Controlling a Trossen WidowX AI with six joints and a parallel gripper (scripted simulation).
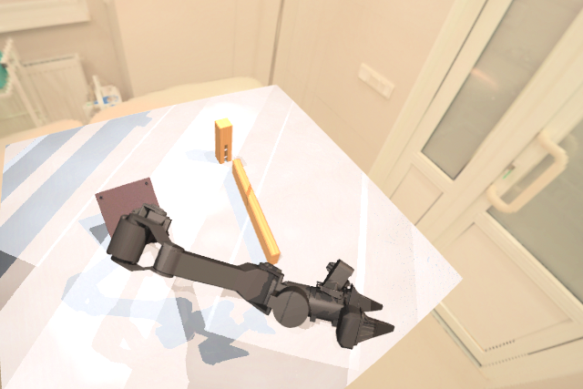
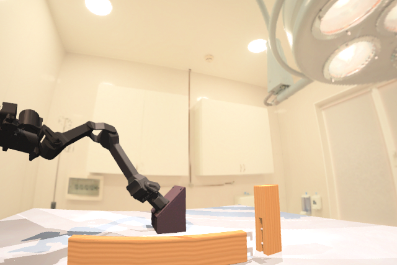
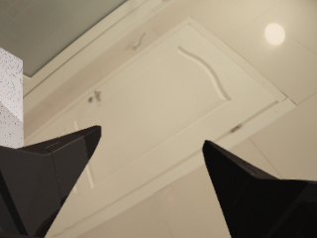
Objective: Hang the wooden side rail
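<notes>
My gripper tip is now 780 mm to the right of the headboard post and 220 mm above it.
</notes>
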